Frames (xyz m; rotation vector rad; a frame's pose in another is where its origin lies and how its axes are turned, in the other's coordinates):
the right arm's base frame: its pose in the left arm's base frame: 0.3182 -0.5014 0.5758 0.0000 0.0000 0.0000
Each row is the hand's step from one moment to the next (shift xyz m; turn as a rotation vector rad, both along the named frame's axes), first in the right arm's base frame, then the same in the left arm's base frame.
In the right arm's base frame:
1: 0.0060 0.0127 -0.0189 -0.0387 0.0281 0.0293
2: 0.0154 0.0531 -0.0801 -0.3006 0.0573 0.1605
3: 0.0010 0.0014 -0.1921 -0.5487 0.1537 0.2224
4: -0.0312 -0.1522 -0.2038 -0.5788 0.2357 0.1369
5: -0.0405 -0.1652 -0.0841 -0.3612 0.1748 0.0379
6: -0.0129 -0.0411 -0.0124 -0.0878 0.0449 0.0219
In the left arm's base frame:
1: 0.0060 0.0127 -0.0189 -0.0387 0.0281 0.0293
2: 0.0154 0.0531 -0.0801 -0.3006 0.0573 0.1605
3: 0.0010 0.0014 -0.1921 -0.5487 0.1537 0.2224
4: -0.0312 -0.1522 -0.2038 -0.5788 0.2357 0.1369
5: -0.0405 -0.1652 -0.0841 -0.3612 0.1748 0.0379
6: -0.0129 -0.0411 -0.0124 -0.0878 0.0449 0.0219

